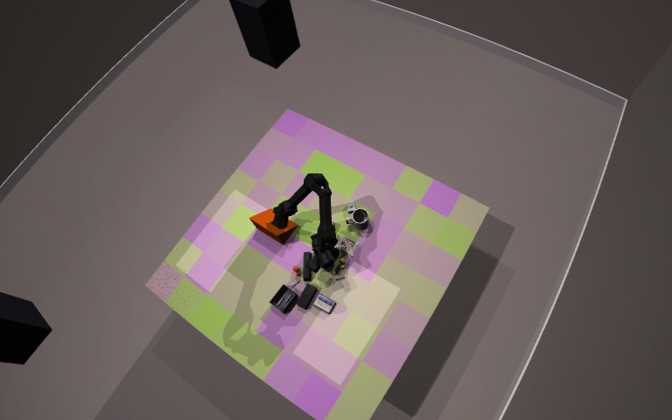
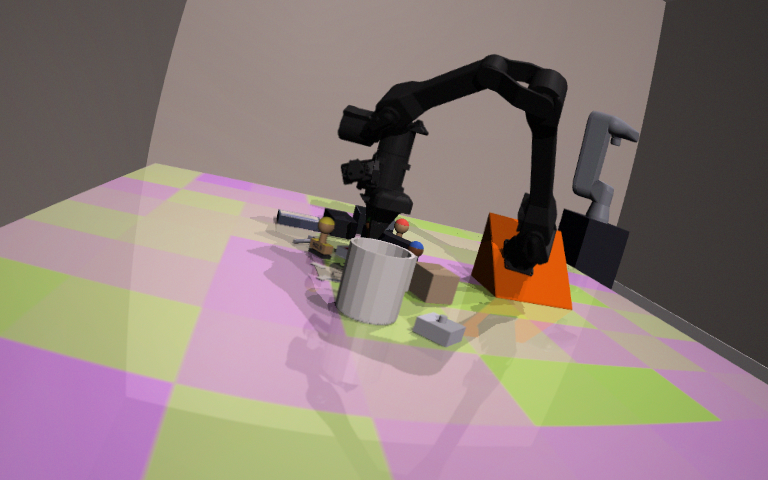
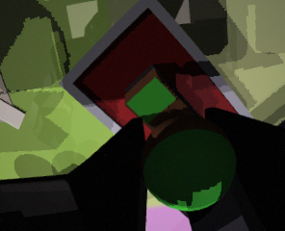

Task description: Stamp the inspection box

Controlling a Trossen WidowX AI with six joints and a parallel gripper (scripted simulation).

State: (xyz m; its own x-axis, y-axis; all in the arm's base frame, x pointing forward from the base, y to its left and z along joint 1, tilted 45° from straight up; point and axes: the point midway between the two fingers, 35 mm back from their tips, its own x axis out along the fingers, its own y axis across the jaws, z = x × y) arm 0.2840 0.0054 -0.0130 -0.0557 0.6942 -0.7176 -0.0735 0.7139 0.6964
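Right now my gripper tip is right at the green-knobbed stamp. Round my gripper tip: red ink pad 3 cm below; then dark block 7 cm to the right, 5 cm behind, 2 cm below; then yellow-knobbed stamp 8 cm ahead, 4 cm to the left, 2 cm below.
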